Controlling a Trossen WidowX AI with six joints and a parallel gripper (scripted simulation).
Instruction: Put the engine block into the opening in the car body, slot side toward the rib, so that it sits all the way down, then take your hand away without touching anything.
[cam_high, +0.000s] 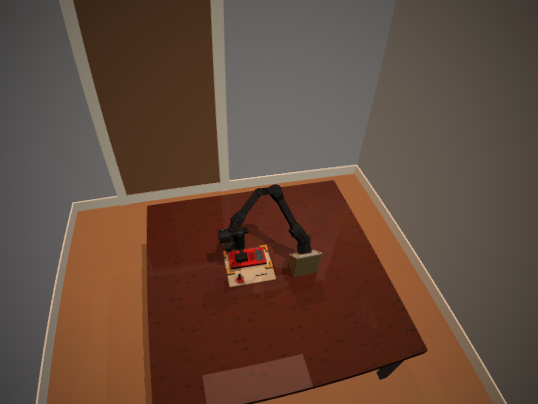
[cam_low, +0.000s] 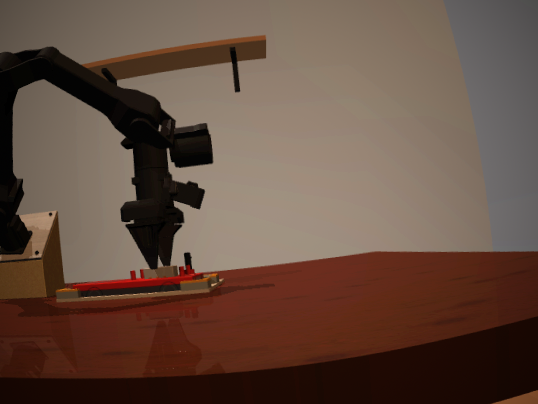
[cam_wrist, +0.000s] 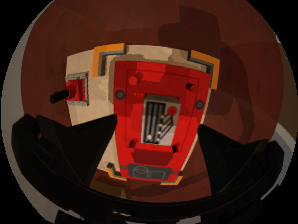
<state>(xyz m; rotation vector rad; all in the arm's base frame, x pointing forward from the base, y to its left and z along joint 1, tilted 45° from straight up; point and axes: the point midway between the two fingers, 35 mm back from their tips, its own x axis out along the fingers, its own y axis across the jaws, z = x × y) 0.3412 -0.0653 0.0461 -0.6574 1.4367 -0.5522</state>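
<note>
My gripper tip is now 2 cm above the engine block. Round my gripper tip: black post: 2 cm ahead, 13 cm to the left, 1 cm below.
</note>
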